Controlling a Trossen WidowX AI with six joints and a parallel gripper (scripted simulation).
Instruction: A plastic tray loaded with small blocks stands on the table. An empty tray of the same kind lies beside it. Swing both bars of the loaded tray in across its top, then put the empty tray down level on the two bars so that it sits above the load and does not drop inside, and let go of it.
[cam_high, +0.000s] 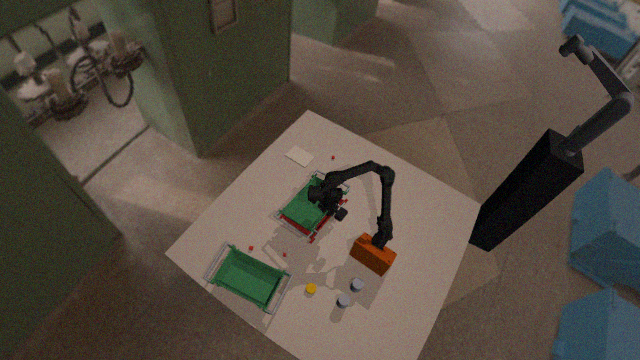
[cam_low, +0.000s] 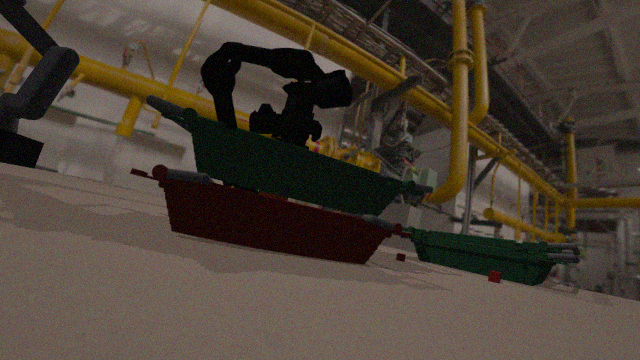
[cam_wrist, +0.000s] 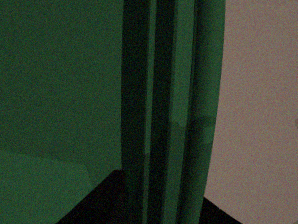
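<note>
My gripper tip is 80 mm short of the green tray, 10 mm to the left of it and 20 mm below it. Round my gripper tip: yellow disc (110 mm behind, 340 mm to the left, 90 mm below); then white card (330 mm ahead, 320 mm to the right, 100 mm below).
</note>
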